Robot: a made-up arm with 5 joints.
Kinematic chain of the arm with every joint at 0, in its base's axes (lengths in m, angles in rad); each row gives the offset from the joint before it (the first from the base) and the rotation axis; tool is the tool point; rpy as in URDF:
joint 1: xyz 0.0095 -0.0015 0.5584 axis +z
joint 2: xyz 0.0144 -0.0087 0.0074 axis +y
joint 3: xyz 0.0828 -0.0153 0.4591 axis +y
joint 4: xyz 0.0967 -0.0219 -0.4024 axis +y
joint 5: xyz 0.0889 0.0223 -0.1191 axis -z
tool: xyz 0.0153 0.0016 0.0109 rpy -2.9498 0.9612 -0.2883
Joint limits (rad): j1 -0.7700..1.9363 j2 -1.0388..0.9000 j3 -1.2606..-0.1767 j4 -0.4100..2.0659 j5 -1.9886..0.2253
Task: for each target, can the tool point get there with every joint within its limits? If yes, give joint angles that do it. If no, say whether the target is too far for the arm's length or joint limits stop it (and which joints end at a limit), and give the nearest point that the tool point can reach.
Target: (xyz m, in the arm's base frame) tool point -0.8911 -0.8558 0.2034
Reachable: no: too far | nearest point 0.0725 -0.0980 0.3293 | short by 1.232 m
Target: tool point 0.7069 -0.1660 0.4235
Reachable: yes | joints -0.2192 0.7508 -1.0373 -0.1468 -1.7731
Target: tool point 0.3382 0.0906 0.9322
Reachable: yes | joints 0.3095 -0.5049 -0.9650 1.7457 -0.7131
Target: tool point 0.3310 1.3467 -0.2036
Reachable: no: too far | nearest point 0.1882 0.7481 0.3440 | short by 0.824 m
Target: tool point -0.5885 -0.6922 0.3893
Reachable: no: joint limits stop it (at a limit: joint 1, joint 2, joint 3, joint 5) | nearest point 0.0519 -0.0780 0.3949 | short by 0.887 m
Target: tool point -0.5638 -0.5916 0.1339
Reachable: no: joint limits stop it (at a limit: joint 1, joint 2, joint 3, joint 5) | nearest point 0.0902 -0.1152 0.3040 | short by 0.827 m
